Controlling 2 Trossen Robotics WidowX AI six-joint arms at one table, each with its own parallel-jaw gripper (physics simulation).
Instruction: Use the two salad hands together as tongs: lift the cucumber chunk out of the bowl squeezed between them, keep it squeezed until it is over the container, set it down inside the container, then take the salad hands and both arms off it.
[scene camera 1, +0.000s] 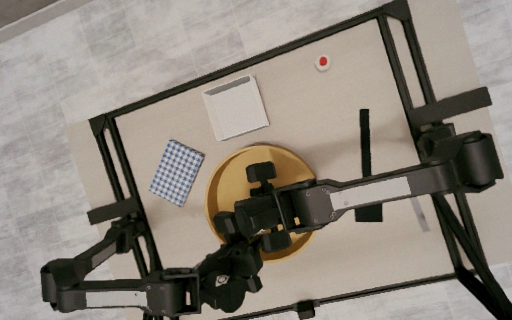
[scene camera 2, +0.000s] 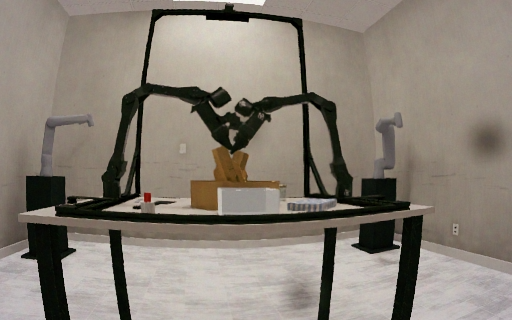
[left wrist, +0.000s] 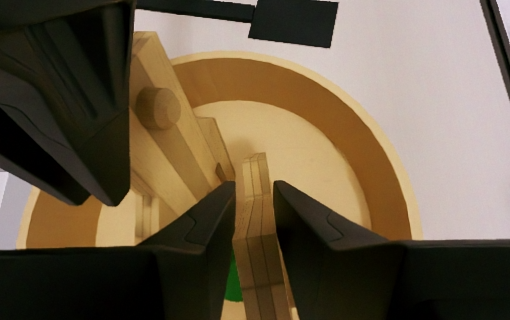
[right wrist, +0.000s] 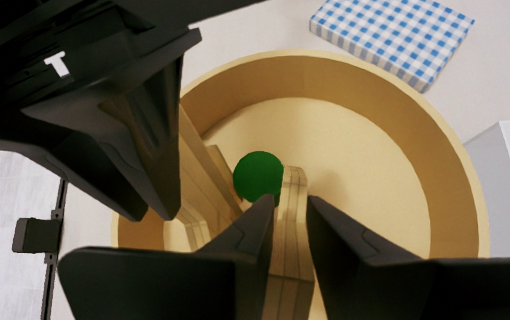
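Seen in the pictures: left gripper, fingertip midpoint: (scene camera 1: 263, 232) (scene camera 2: 230, 153) (left wrist: 254, 190) (right wrist: 158, 214); right gripper, fingertip midpoint: (scene camera 2: 233, 151) (left wrist: 102, 198) (right wrist: 289, 204); left arm's base, origin of the base link: (scene camera 1: 135, 227) (scene camera 2: 344, 197); right arm's base, origin of the base link: (scene camera 1: 432, 141) (scene camera 2: 111, 198).
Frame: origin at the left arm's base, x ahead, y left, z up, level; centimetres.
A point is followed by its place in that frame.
My left gripper (left wrist: 254, 190) {z 17.8, x 44.9, y -7.6 cm} is shut on a wooden salad hand (left wrist: 259, 255) {z 19.2, x 42.5, y -7.9 cm}. My right gripper (right wrist: 289, 204) {z 18.1, x 44.7, y -1.2 cm} is shut on the other salad hand (right wrist: 291, 245) {z 18.0, x 46.4, y -1.3 cm}. In scene camera 2 both hands slant and cross above the bowl (scene camera 2: 204, 195) {z 2.8, x 55.3, y 9.0 cm} (scene camera 1: 215, 187) {z 1.3, x 30.7, y 5.0 cm} (left wrist: 310, 90) {z 5.5, x 56.5, y -12.2 cm} (right wrist: 375, 82) {z 6.2, x 32.1, y 7.1 cm}, their lower ends inside it. The green cucumber chunk (right wrist: 257, 175) {z 5.0, x 40.2, y -5.0 cm} (left wrist: 234, 282) {z 5.0, x 39.2, y -4.6 cm} lies between the hands; whether both touch it or it touches the bowl floor I cannot tell. The container (scene camera 1: 237, 110) {z -1.7, x 43.7, y 25.1 cm} (scene camera 2: 248, 201) {z 2.9, x 44.9, y 32.2 cm}, a white open box, stands beside the bowl. In scene camera 1 the arms hide the fingertips.
A blue-checkered block (scene camera 1: 176, 172) {z 0.6, x 19.8, y 12.9 cm} (scene camera 2: 312, 204) {z 0.3, x 23.2, y 21.0 cm} (right wrist: 400, 35) {z 0.6, x 22.2, y 13.3 cm} lies left of the bowl. A red-topped white button (scene camera 1: 323, 61) {z 4.5, x 71.0, y 28.7 cm} (scene camera 2: 147, 200) {z 2.5, x 70.9, y 29.9 cm} stands at the back right. A black T-shaped piece (scene camera 1: 365, 145) {z -1.1, x 75.6, y 4.0 cm} (left wrist: 295, 22) {z -1.6, x 71.2, y -12.0 cm} lies right of the bowl. The two wrists are very close together above the bowl.
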